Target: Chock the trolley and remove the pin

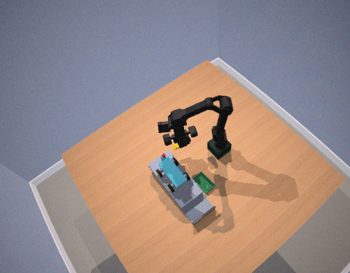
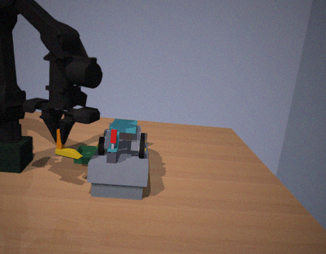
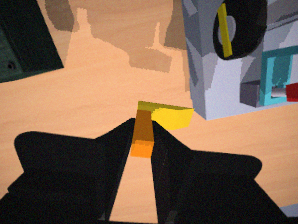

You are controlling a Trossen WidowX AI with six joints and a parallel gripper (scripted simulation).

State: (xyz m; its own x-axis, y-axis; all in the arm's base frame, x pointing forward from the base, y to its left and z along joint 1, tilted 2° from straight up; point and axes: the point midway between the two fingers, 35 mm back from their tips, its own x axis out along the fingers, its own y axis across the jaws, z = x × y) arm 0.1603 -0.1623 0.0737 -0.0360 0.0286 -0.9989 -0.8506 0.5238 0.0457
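Now: gripper tip 17 cm short of the trolley, 9 cm to the right of it and 1 cm above it. The rest, counted from my gripper tip: red-headed stop pin (13 cm ahead, 2 cm to the right, 1 cm above); then yellow chock (2 cm ahead, 1 cm to the right, 1 cm below); then grey ramp (17 cm ahead, 9 cm to the left, 8 cm below).
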